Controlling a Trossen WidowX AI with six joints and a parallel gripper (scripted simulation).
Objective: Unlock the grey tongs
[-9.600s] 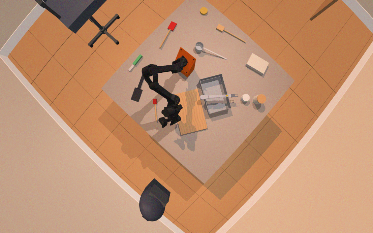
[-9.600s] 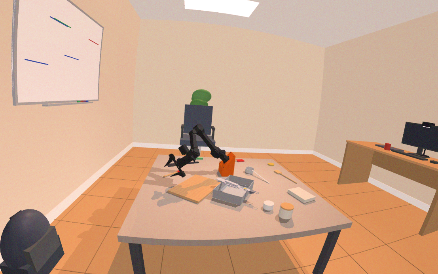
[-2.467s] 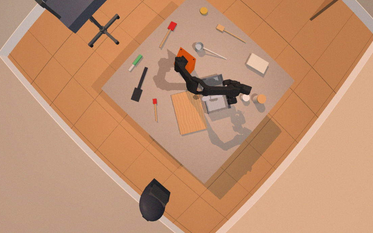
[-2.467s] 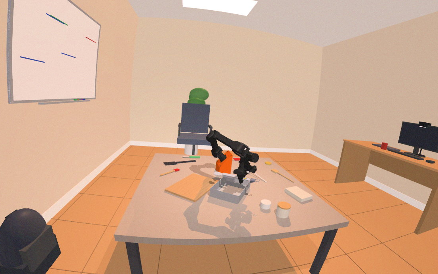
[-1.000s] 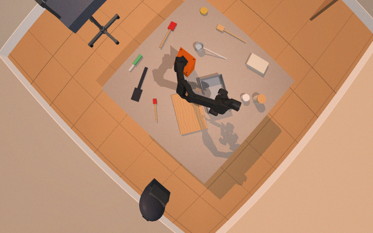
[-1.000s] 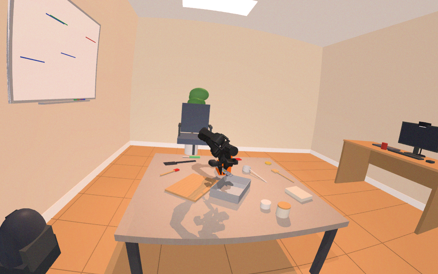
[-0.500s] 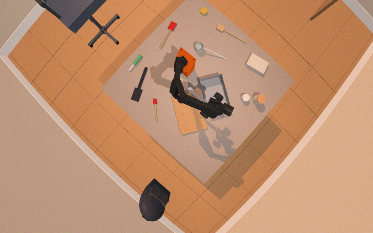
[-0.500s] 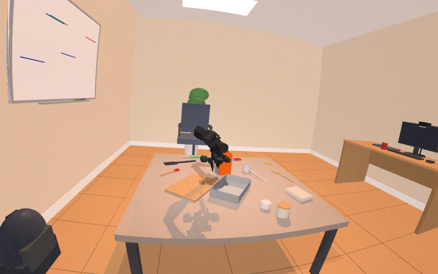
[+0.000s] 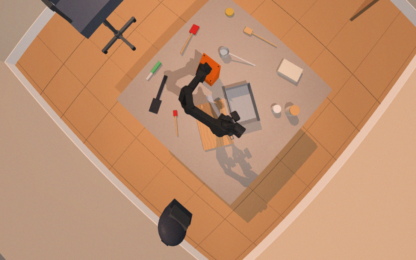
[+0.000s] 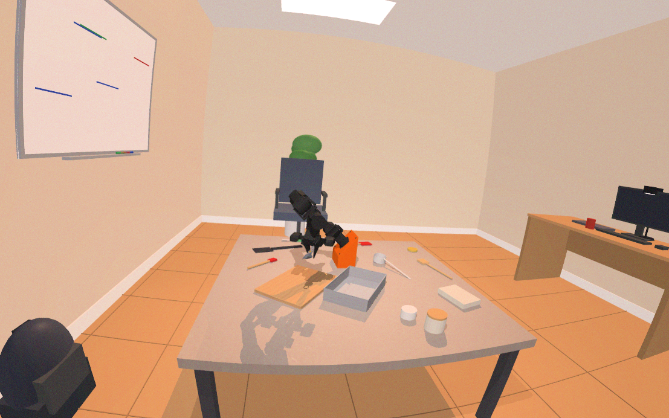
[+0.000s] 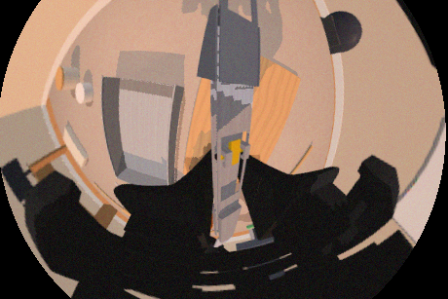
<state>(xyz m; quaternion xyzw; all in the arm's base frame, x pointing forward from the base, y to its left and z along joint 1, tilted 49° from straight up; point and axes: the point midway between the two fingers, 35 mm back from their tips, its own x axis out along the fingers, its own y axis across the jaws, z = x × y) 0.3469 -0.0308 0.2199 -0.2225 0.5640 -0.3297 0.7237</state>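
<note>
My gripper tip is 4 cm past the wooden board, 5 cm to the left of it and 15 cm above it. Round my gripper tip: grey roasting tin 22 cm to the left, 13 cm below; orange-lidded jar 30 cm ahead, 48 cm to the left, 12 cm below; black spatula 51 cm behind, 22 cm to the right, 15 cm below.
</note>
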